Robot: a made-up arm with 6 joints. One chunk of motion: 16 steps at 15 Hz.
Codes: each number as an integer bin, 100 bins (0 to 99) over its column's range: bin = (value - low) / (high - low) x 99, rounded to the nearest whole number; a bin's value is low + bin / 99 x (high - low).
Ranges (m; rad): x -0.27..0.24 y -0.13..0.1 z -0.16..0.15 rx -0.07..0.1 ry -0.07..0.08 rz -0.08..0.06
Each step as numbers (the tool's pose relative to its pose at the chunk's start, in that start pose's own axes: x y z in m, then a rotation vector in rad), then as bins.
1 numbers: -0.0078 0.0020 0.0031 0.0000 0.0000 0.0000
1 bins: 51 57 52 41 46 57
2 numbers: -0.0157 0.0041 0.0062 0.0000 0.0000 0.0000
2 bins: 49 58 53 41 46 57
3 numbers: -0.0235 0.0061 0.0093 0.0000 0.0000 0.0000
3 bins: 48 59 54 41 46 57
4 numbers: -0.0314 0.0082 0.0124 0.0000 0.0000 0.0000
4 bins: 46 59 55 41 46 57
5 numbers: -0.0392 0.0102 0.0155 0.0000 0.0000 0.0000
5 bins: 45 60 56 41 46 57
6 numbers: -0.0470 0.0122 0.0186 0.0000 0.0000 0.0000
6 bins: 43 61 57 41 46 57
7 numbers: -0.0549 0.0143 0.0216 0.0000 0.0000 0.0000
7 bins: 42 62 58 41 46 57
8 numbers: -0.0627 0.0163 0.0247 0.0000 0.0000 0.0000
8 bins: 40 63 59 41 46 57
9 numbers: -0.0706 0.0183 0.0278 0.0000 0.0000 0.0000
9 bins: 39 64 60 41 46 57
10 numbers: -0.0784 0.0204 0.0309 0.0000 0.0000 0.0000
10 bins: 37 65 61 41 46 57
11 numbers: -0.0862 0.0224 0.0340 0.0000 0.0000 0.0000
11 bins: 36 66 62 41 46 57
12 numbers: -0.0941 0.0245 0.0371 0.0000 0.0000 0.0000
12 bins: 34 67 63 41 46 57
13 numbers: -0.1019 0.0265 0.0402 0.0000 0.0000 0.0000
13 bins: 33 67 64 41 46 57
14 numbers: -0.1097 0.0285 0.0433 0.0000 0.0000 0.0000
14 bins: 31 68 65 41 46 57
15 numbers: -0.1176 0.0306 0.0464 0.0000 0.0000 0.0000
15 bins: 30 69 66 41 46 57
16 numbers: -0.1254 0.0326 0.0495 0.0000 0.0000 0.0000
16 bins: 28 70 67 41 46 57
